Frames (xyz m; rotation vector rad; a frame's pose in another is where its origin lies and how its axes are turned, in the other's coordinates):
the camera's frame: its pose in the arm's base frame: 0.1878 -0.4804 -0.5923 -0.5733 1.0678 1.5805
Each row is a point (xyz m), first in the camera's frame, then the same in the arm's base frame.
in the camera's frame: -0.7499 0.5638 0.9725
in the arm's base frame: 0.0387 -0.0243 0.6709
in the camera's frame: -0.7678 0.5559 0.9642
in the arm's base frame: 0.0500 -0.0405 0.6788
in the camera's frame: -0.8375 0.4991 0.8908
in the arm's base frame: 0.1115 -0.1389 0.6811
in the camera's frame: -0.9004 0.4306 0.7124
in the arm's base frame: 0.1645 -0.3243 0.6237
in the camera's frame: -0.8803 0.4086 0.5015
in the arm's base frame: 0.1440 -0.4959 0.4991
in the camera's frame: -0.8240 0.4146 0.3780
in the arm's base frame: 0.1012 -0.5738 0.3964
